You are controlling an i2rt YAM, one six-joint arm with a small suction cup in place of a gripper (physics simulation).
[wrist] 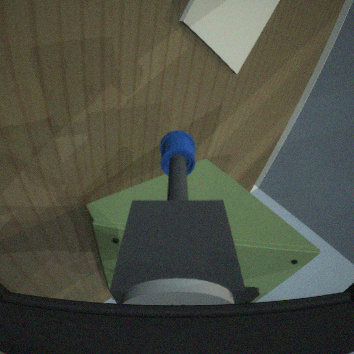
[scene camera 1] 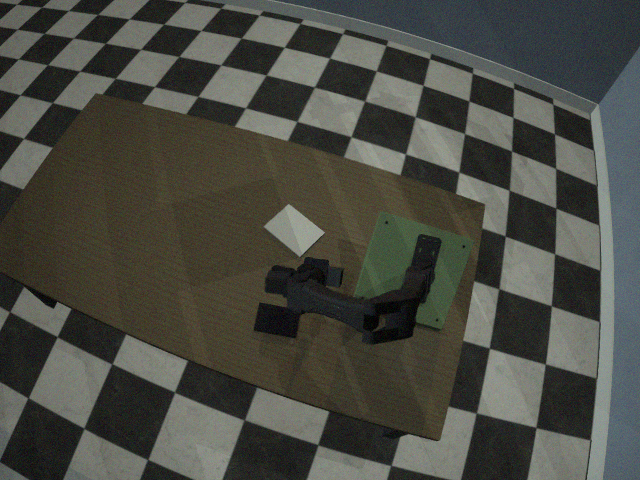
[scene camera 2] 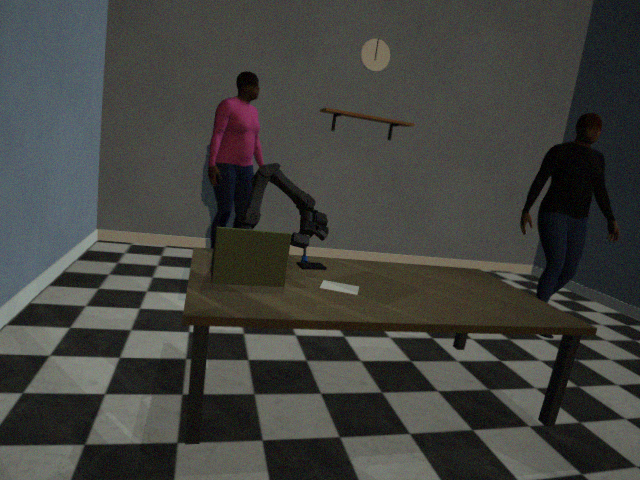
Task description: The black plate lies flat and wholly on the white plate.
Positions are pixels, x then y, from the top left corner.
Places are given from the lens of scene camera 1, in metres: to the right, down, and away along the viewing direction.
white plate (scene camera 1: 293, 229): -0.09, -0.03, 1.51
black plate (scene camera 1: 272, 319): -0.14, 0.23, 1.35
